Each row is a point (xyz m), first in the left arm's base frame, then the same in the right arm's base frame.
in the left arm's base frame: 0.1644 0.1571 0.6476
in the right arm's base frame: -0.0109 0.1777 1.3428
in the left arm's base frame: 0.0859 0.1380 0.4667
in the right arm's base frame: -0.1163 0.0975 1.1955
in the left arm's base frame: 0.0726 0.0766 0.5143
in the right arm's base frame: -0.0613 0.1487 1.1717
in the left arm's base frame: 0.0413 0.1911 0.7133
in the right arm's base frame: 0.1056 0.0959 1.3235
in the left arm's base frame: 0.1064 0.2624 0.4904
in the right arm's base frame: -0.1244 0.0218 1.2987
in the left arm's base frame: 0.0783 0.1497 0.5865
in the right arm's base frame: -0.0142 0.1158 1.2570
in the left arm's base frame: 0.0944 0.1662 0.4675
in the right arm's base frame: -0.1240 0.0815 1.2190
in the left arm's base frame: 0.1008 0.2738 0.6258
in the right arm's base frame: -0.0104 0.0456 1.3689
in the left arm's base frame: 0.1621 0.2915 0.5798
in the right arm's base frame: -0.0841 0.0566 1.3941
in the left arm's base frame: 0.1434 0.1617 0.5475
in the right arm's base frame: -0.0834 0.1353 1.2843
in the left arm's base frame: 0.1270 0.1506 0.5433
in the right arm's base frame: -0.0765 0.1328 1.2654
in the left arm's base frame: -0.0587 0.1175 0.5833
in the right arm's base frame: 0.0614 0.0577 1.1535
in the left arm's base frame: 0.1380 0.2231 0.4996
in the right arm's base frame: -0.1285 0.0728 1.2969
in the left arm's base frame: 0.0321 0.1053 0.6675
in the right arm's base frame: 0.0840 0.1434 1.2408
